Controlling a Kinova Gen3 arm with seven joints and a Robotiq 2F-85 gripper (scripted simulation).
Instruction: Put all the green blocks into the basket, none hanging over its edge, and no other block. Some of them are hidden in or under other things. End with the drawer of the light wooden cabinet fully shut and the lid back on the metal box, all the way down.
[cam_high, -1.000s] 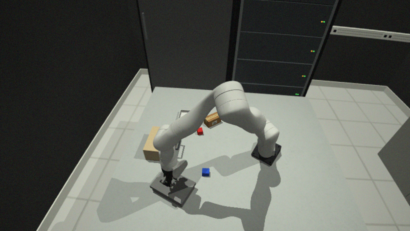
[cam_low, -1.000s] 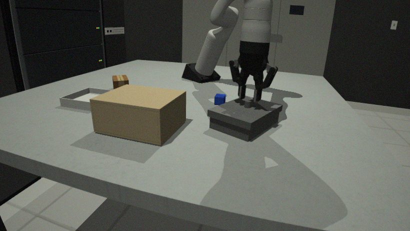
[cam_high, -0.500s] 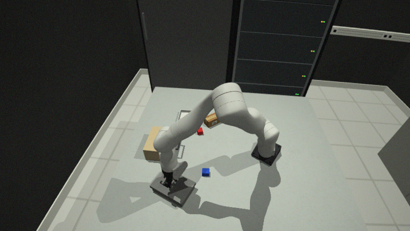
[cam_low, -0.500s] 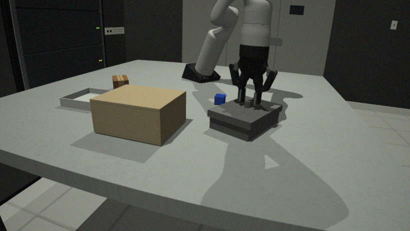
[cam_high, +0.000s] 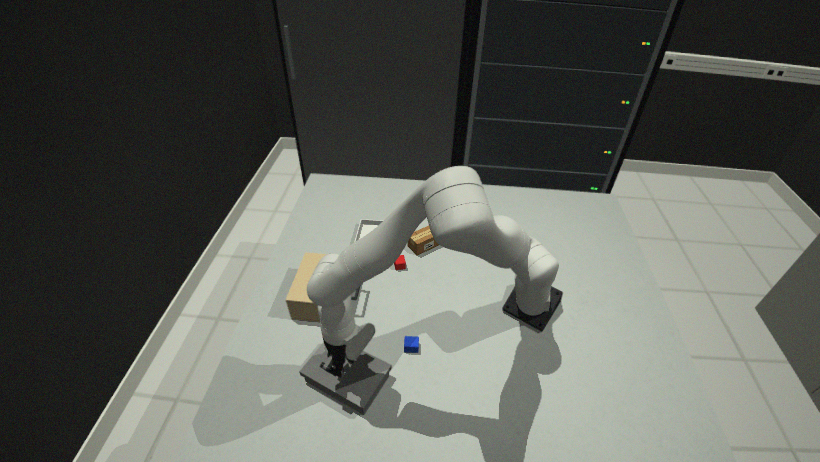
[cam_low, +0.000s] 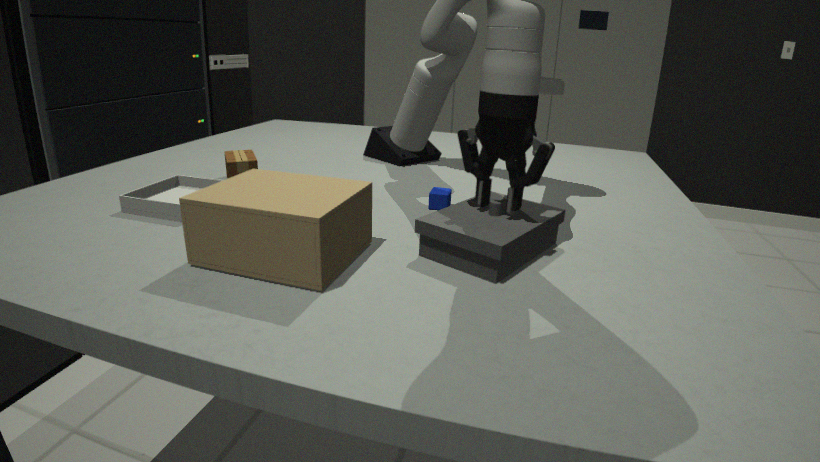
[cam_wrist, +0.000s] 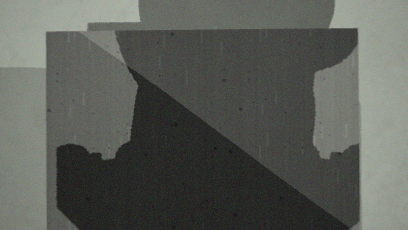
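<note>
My hand is 30 mm above the lid. Round my hand: light wooden cabinet (150 mm ahead, 240 mm to the right, 30 mm below); cabinet drawer (140 mm ahead, 240 mm to the right, 40 mm below); red block (30 mm behind, 430 mm to the right, 60 mm below).
</note>
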